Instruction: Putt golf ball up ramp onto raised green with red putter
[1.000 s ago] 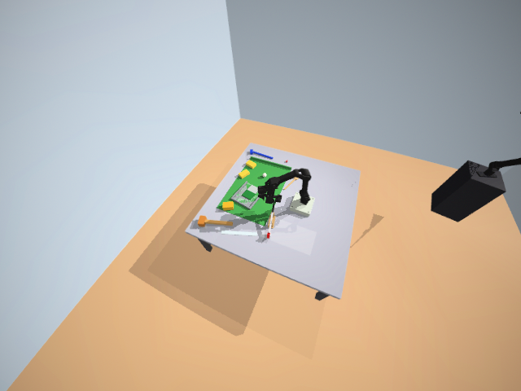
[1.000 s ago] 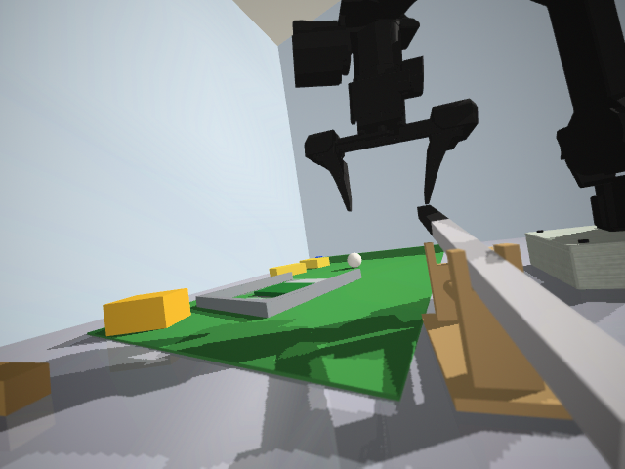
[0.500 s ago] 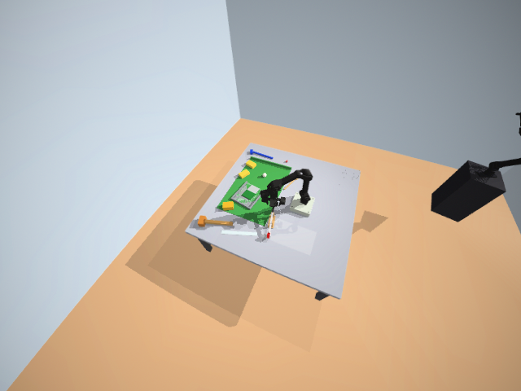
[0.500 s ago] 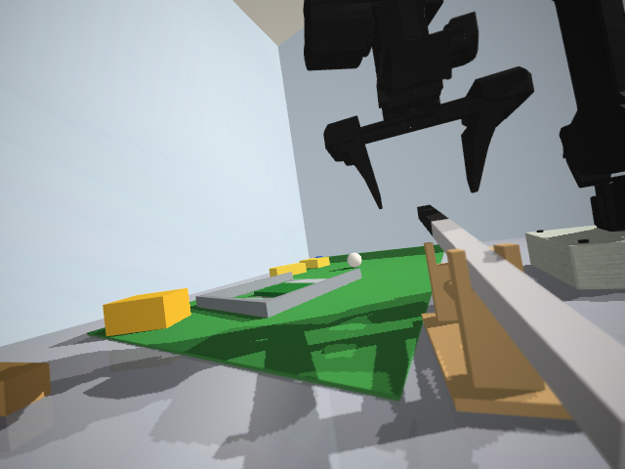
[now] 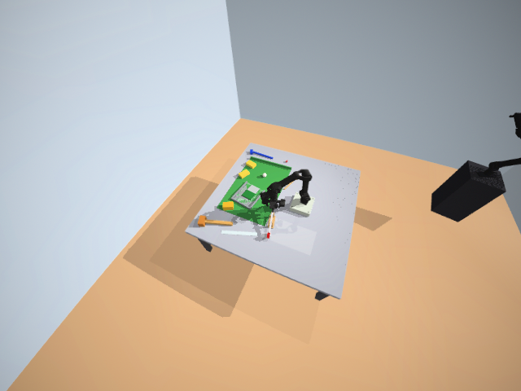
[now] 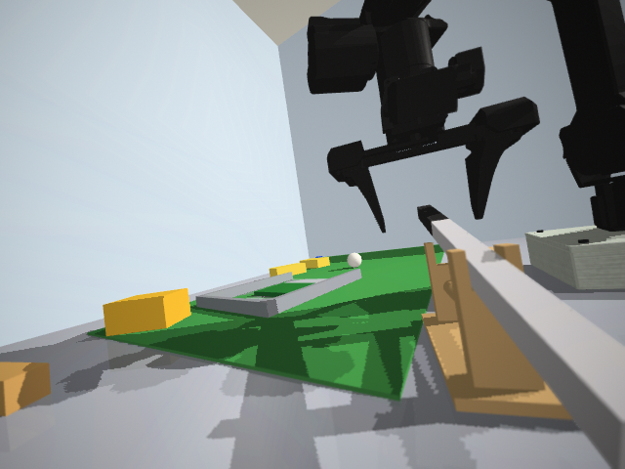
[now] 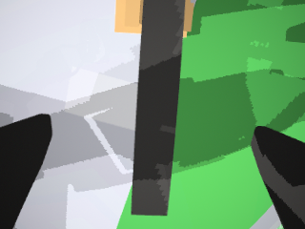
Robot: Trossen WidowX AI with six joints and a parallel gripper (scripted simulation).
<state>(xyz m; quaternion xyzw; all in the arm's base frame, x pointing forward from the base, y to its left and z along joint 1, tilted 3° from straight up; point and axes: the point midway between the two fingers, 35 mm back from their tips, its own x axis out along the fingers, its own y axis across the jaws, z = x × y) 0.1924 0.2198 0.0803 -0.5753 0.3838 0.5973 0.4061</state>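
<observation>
My gripper tip is now 40 mm past the wooden stand, 80 mm to the right of it and 50 mm above it. Round my gripper tip: green mat: 290 mm ahead, 180 mm to the right, 90 mm below; pale strip: 140 mm ahead, 320 mm to the left, 90 mm below; red putter: 50 mm behind, 110 mm to the left, 30 mm below.
</observation>
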